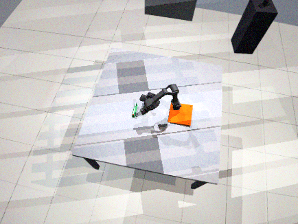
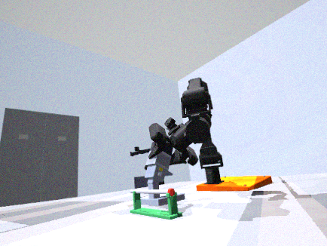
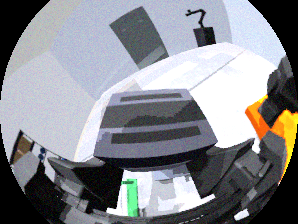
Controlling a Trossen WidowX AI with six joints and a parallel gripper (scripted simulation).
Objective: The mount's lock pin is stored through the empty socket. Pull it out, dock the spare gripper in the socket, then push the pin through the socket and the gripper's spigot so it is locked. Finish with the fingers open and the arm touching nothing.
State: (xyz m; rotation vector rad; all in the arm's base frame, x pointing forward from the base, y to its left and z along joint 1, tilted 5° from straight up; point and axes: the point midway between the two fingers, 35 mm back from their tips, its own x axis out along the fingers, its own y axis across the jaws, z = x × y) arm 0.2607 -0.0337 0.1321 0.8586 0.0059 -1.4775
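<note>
My gripper tip is now 10 mm to the right of the spare gripper. From my gripper tip the other things lie so: green rack (130 mm ahead, 100 mm to the left, 100 mm below); grey mount (70 mm below, 10 mm to the left, 10 mm ahead).
</note>
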